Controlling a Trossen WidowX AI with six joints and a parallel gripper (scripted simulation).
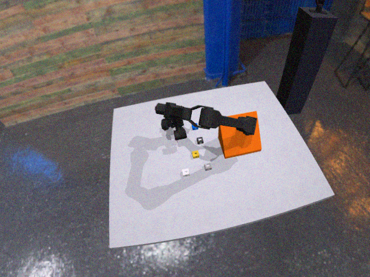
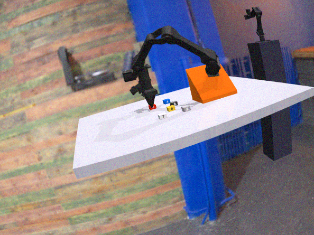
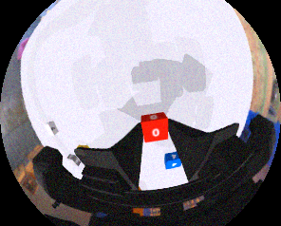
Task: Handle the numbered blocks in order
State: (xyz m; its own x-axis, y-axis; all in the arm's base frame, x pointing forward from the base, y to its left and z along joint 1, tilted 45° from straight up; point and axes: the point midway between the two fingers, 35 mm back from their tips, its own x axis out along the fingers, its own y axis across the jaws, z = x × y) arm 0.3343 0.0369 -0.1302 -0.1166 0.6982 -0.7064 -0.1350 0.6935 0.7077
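Now: gripper tip 90 mm past the blue block and 50 mm to the left of it. The rest, counted from my gripper tip: red block 10 mm behind; then yellow block 150 mm to the left, 80 mm behind; then black block 110 mm behind, 60 mm to the left.
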